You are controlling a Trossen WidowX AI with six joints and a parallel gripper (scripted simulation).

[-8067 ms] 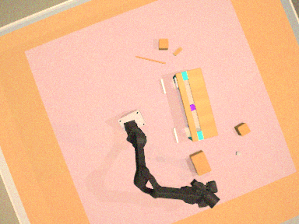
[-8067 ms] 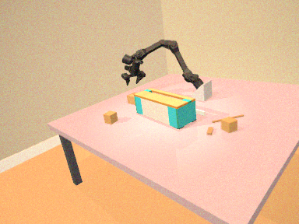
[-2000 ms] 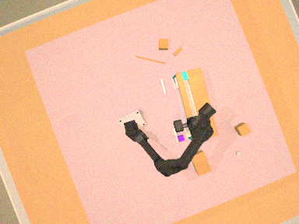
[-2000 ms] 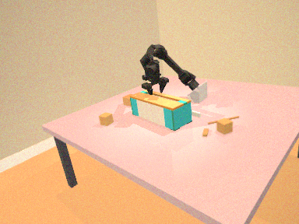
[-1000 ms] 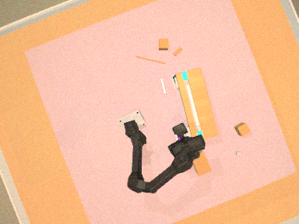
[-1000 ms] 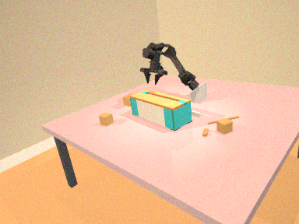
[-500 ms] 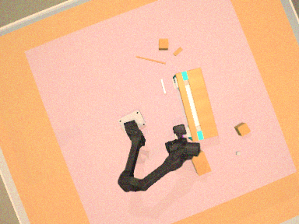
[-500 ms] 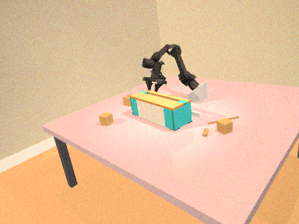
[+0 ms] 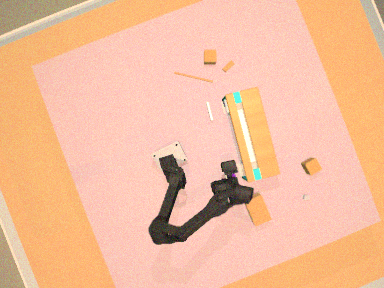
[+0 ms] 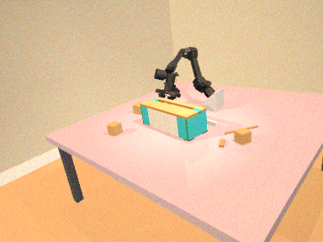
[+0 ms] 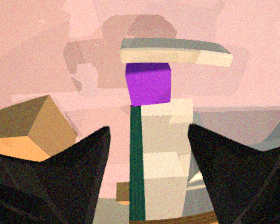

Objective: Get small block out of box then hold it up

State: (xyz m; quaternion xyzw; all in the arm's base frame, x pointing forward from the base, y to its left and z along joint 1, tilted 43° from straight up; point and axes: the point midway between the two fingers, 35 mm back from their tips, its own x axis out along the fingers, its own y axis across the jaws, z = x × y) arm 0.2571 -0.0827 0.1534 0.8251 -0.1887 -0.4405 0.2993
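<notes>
Right now my gripper tip is 2 cm past the purple block and 4 cm above it. Round my gripper tip: chip (12 cm ahead, 50 cm to the left, 5 cm below); then thin stick (5 cm behind, 50 cm to the left, 5 cm below).
</notes>
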